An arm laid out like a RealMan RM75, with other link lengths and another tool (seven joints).
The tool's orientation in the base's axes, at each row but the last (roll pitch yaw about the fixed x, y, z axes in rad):
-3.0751, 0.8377, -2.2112
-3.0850, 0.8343, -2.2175
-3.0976, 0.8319, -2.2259
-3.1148, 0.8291, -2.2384
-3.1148, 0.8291, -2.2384
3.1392, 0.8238, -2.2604
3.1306, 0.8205, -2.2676
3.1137, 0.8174, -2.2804
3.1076, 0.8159, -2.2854
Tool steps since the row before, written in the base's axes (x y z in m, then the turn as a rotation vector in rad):
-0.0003, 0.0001, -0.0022, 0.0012, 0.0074, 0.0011
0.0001, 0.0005, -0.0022, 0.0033, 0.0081, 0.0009
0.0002, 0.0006, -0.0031, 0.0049, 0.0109, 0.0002
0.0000, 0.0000, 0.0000, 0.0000, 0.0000, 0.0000
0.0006, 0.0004, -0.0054, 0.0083, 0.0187, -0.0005
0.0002, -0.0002, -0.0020, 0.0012, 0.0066, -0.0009
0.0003, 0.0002, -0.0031, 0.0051, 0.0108, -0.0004
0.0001, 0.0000, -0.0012, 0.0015, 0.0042, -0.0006
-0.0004, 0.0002, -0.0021, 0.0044, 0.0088, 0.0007
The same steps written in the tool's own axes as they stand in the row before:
0.0017, 0.0004, 0.0014, -0.0053, 0.0037, 0.0040
0.0013, 0.0003, 0.0018, -0.0063, 0.0026, 0.0055
0.0019, 0.0003, 0.0025, -0.0080, 0.0031, 0.0083
0.0000, 0.0000, 0.0000, 0.0000, 0.0000, 0.0000
0.0035, -0.0001, 0.0042, -0.0130, 0.0055, 0.0148
0.0015, -0.0003, 0.0013, -0.0033, 0.0033, 0.0049
0.0020, -0.0001, 0.0024, -0.0076, 0.0029, 0.0088
0.0008, -0.0001, 0.0009, -0.0024, 0.0015, 0.0035
0.0016, 0.0004, 0.0014, -0.0070, 0.0022, 0.0065

